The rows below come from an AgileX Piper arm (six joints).
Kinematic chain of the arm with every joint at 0, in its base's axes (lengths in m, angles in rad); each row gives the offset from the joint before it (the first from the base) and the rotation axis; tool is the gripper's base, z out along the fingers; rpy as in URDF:
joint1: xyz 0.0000 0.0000 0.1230 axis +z
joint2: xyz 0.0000 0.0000 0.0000 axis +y
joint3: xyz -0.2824 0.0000 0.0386 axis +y
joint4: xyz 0.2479 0.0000 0.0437 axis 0.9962 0 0.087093
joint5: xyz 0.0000 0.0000 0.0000 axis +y
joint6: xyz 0.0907 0.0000 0.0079 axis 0.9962 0 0.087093
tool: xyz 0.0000 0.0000 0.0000 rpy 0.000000 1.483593 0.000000
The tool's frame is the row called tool.
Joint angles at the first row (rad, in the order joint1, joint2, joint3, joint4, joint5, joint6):
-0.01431 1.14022 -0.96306 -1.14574 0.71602 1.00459
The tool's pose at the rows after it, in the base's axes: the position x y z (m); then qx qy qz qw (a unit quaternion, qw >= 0):
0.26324, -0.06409, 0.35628, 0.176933, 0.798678, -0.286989, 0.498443
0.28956, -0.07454, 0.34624, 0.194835, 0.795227, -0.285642, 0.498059
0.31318, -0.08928, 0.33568, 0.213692, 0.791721, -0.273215, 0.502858
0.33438, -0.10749, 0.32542, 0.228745, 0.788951, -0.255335, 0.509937
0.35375, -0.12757, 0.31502, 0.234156, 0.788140, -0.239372, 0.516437
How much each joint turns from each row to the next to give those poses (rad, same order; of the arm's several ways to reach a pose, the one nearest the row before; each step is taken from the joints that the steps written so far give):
-0.01705 0.11456 -0.05236 -0.07137 -0.00430 0.09068
-0.03659 0.10356 -0.04925 -0.05463 -0.03203 0.09342
-0.05205 0.09339 -0.04938 -0.04171 -0.06015 0.08745
-0.06033 0.08657 -0.05279 -0.03474 -0.07828 0.07298
-0.06046 0.08388 -0.05660 -0.03844 -0.08413 0.05388

